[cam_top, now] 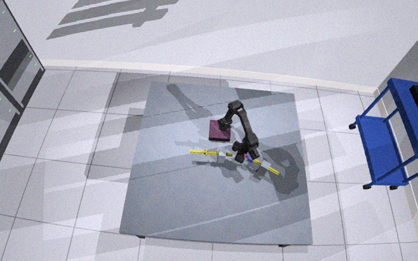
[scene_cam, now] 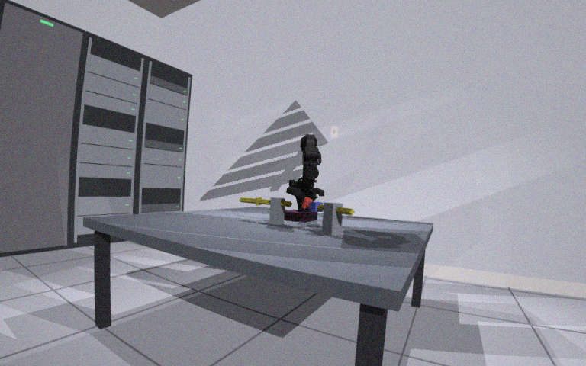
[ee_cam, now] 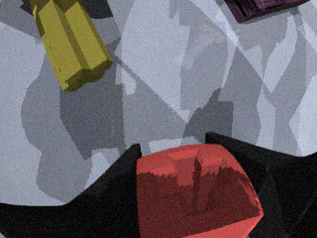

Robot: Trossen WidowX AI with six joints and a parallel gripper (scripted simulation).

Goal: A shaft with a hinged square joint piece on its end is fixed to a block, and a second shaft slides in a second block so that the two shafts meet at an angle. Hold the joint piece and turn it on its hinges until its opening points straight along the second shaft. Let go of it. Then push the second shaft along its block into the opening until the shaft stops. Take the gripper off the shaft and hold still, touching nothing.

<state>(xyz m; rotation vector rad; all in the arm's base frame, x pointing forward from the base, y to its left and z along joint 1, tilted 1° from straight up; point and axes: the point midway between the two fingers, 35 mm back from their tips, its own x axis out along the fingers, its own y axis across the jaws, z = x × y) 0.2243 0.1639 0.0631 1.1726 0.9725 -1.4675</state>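
Right now my gripper tip is 30 mm below the red joint piece and 20 mm to the right of it.
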